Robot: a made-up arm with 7 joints.
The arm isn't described. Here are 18 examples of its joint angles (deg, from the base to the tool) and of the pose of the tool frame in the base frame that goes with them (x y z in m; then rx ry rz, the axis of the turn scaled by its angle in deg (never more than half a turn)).
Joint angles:
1: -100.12 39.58 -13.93 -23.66 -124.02 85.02 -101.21
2: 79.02 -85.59 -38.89 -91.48 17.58 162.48 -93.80
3: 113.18 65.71 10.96 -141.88 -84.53 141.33 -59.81
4: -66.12 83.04 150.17 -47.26 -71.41 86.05 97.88
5: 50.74 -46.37 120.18 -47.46 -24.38 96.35 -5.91
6: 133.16 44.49 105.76 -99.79 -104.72 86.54 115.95
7: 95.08 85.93 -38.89 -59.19 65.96 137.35 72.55
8: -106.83 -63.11 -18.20 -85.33 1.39 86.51 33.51
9: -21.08 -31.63 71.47 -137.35 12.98 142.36 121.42
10: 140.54 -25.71 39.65 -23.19 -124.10 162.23 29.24
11: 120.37 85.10 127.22 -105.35 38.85 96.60 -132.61
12: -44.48 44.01 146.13 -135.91 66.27 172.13 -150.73
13: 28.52 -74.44 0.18 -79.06 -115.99 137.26 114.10
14: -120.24 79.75 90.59 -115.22 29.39 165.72 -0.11
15: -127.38 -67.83 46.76 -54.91 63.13 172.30 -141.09
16: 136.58 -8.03 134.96 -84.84 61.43 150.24 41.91
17: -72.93 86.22 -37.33 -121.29 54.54 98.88 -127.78
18: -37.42 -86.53 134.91 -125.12 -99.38 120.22 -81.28
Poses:
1: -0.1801 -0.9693 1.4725 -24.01 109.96 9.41
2: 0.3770 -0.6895 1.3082 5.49 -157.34 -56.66
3: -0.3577 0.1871 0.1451 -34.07 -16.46 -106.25
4: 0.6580 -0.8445 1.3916 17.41 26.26 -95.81
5: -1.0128 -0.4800 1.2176 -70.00 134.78 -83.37
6: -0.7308 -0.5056 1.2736 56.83 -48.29 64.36
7: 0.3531 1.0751 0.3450 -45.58 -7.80 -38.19
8: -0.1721 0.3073 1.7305 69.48 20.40 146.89
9: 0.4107 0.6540 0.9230 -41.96 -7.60 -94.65
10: 0.0675 -0.4372 1.7496 102.34 -95.74 -84.49
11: -0.8373 -0.0370 1.2768 -121.30 -119.49 14.40
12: 0.1078 0.5494 1.1532 87.70 -135.52 57.72
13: -0.4772 -0.0767 1.6389 -32.10 101.79 118.90
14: 0.4947 -0.7479 0.7755 35.95 -18.15 -110.98
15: 0.7049 0.3661 1.4504 115.52 38.97 -86.74
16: 0.0117 -0.8579 1.3339 -0.36 28.72 175.63
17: -0.4404 -0.3802 0.0959 9.81 -14.43 -62.36
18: 0.1361 0.5351 0.0406 41.54 -51.03 -66.72
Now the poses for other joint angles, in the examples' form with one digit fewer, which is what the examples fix.
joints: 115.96 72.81 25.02 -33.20 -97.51 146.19 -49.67
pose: -0.764 0.931 0.784 -27.9 105.2 -71.3
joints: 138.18 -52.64 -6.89 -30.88 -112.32 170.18 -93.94
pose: 0.409 -0.496 1.614 81.1 132.2 24.7
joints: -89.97 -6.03 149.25 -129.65 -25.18 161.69 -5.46
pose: 0.345 0.745 0.849 -19.2 -88.7 55.3
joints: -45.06 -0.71 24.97 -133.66 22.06 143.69 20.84
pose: 0.719 -0.258 0.864 -44.4 -7.3 -70.2
